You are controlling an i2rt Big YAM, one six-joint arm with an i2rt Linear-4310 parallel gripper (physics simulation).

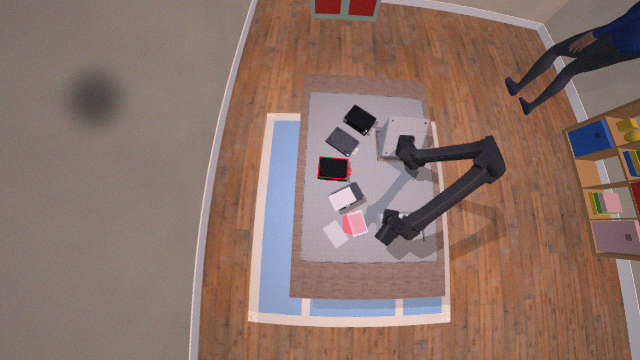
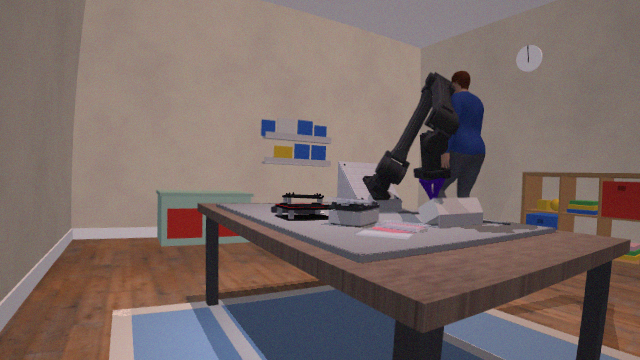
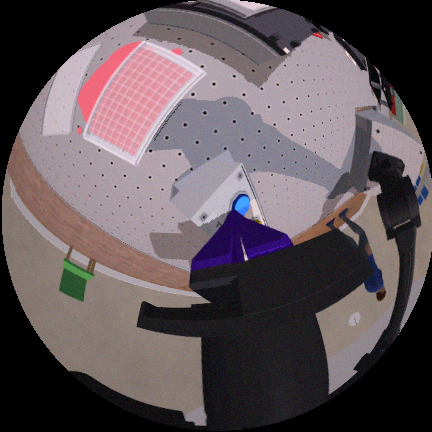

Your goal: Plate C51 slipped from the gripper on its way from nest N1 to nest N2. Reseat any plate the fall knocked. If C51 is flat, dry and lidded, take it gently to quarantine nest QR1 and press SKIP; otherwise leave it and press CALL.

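Places are measured from the arm's base along level axes (x right, y back, z down), in centimetres.
Where they show: gripper, fingertip midpoint: [image 3: 233, 214]; arm's base at its link origin: [image 1: 404, 145] [image 2: 375, 189] [image 3: 385, 167].
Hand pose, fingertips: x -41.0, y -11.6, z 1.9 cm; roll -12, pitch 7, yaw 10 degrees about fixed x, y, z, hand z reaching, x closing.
Observation:
Things, the pixels of their top centre, and the offset from my fingertips. "*": a spot on its surface instead.
- plate with pink wells, top centre: [image 3: 130, 98] [image 2: 402, 223] [image 1: 357, 223] dx -2.0, dy -14.6, dz +5.7 cm
- pink spill at its top centre: [image 3: 118, 89] [image 2: 396, 229] [image 1: 352, 224] dx -2.6, dy -17.2, dz +7.0 cm
- clear lid at its top centre: [image 2: 384, 232] [image 1: 335, 234] dx -8.0, dy -26.4, dz +6.3 cm
- bright blue button at a spot on its surface: [image 3: 242, 204] * dx +1.3, dy -0.1, dz +0.6 cm
- sloped grey button box at its top centre: [image 3: 248, 253] [image 2: 452, 197] dx -1.2, dy +7.5, dz -1.3 cm
- white-topped plate at its top centre: [image 2: 349, 196] [image 1: 342, 198] dx +10.6, dy -23.7, dz -0.9 cm
- red-rimmed nest at a spot on its surface: [image 1: 348, 175] * dx +24.9, dy -19.3, dz +7.0 cm
- dark grey unit at its top centre: [image 2: 296, 204] [image 1: 342, 140] dx +45.5, dy -22.9, dz +4.5 cm
- black unit at its top centre: [image 2: 303, 193] [image 1: 360, 116] dx +59.8, dy -12.0, dz +0.9 cm
A plate with pink wells [image 1: 357, 223] [image 3: 142, 97], presumably C51, lies flat and unlidded on the grey mat. A pink spill [image 1: 346, 224] [image 3: 100, 82] spreads beside and partly under it. A clear lid [image 1: 335, 234] [image 3: 67, 95] lies apart, beyond the spill. My gripper [image 2: 432, 197] [image 3: 233, 214] is shut and empty, its purple fingertips at a bright blue button [image 3: 242, 204] on the sloped grey button box [image 2: 452, 212] [image 3: 212, 192]. The fingers partly hide the button and the box's labels; whether the tips touch it is unclear. A white-topped plate [image 1: 343, 197] sits on a grey nest, slightly askew to it.
A red-rimmed nest [image 1: 348, 175] with a black top, a dark grey unit [image 1: 342, 141] and a black unit [image 1: 360, 119] stand along the mat's far side. A white sloped panel [image 1: 410, 131] [image 2: 355, 180] stands by the arm's base. A person [image 1: 575, 57] [image 2: 466, 125] stands beyond the table.

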